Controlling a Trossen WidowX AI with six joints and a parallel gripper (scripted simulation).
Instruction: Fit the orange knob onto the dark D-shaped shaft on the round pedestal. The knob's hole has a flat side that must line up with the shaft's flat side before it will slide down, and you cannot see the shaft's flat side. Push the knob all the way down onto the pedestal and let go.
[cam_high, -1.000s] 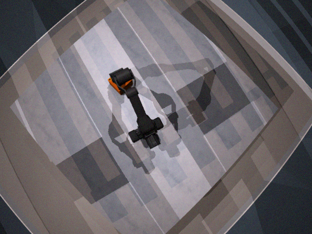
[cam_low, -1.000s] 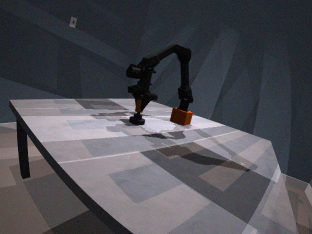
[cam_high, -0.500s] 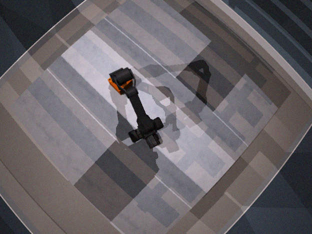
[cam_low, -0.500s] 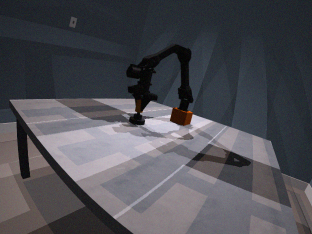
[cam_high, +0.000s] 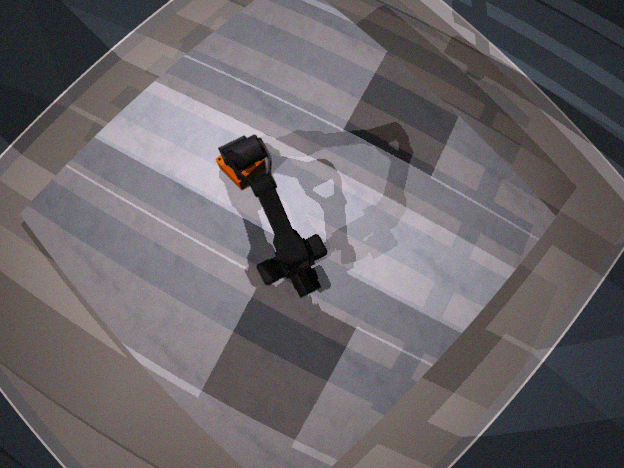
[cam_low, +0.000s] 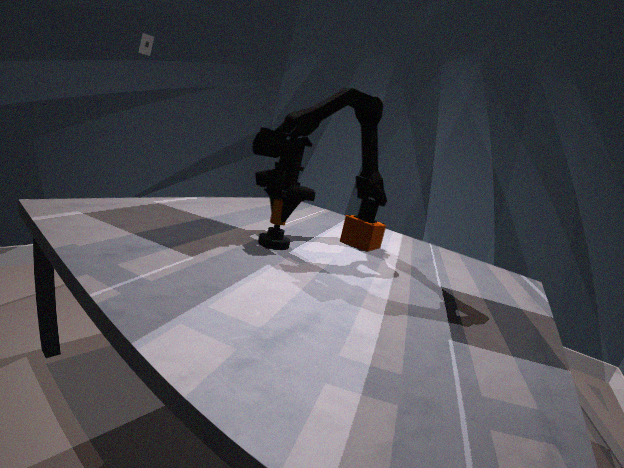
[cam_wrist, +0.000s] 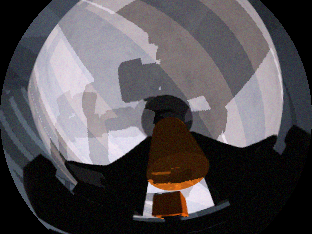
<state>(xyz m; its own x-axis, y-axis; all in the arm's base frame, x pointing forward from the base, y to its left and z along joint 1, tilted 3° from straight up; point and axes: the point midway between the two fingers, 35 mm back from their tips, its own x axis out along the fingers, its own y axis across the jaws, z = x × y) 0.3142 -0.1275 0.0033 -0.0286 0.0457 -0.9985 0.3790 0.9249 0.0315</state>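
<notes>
My gripper tip is now 40 mm above the dark round pedestal. From my gripper tip the other things lie so: orange knob 20 mm above.
</notes>
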